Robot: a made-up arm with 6 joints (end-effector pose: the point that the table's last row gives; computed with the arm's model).
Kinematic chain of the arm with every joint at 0, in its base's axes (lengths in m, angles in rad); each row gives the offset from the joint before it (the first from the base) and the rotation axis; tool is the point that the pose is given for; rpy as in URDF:
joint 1: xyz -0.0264 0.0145 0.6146 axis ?
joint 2: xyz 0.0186 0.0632 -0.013 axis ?
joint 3: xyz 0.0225 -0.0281 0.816 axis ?
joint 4: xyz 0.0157 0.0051 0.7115 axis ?
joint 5: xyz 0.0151 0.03 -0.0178 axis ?
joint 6: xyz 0.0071 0 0.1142 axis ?
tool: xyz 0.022 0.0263 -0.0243 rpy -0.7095 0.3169 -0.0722
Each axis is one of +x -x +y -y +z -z.
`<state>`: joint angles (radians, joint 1 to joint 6).
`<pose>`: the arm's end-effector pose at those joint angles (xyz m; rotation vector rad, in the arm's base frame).
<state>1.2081 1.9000 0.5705 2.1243 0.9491 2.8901</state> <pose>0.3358 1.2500 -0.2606 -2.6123 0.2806 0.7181</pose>
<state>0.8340 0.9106 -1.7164 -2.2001 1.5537 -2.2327</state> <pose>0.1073 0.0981 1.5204 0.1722 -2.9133 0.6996</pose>
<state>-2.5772 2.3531 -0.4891 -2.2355 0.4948 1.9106</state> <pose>-1.1533 -0.6826 -0.2419 2.2004 1.1327 -1.4115</pose>
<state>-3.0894 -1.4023 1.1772 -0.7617 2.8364 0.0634</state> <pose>0.8267 -0.0119 1.3602 2.2107 -0.7352 -0.5393</pose>
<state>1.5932 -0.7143 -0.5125 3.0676 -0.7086 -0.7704</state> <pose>-0.0046 -1.2183 1.5227 0.2302 1.5318 -1.8873</pose>
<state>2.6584 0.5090 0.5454 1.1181 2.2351 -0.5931</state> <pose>-0.9349 0.3641 1.5967 1.5340 0.9761 0.2241</pose>
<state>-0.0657 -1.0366 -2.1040 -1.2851 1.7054 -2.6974</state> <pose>-0.7438 0.0007 0.3534 1.0356 1.0686 -0.6192</pose>
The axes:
joint 1: +z
joint 2: +y
joint 3: +y
joint 4: +z
joint 5: +y
joint 6: +z

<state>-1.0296 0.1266 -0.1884 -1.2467 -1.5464 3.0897</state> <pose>0.1211 -0.0116 2.0864 -1.4152 1.5277 1.0497</pose>
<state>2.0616 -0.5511 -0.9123 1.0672 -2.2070 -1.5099</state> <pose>0.4924 -0.9068 1.3501 -2.2645 -0.3692 -1.7570</pose>
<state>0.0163 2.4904 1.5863 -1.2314 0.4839 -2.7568</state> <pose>-0.1729 0.0006 -0.4960 2.1808 1.6378 -0.6993</pose>
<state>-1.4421 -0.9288 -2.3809 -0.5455 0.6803 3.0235</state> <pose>-0.0826 0.5712 0.3329 2.3739 -0.8060 -0.5931</pose>
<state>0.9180 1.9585 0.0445 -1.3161 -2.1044 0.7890</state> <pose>0.6880 1.1440 -0.0565 -2.1583 -0.8084 1.8370</pose>
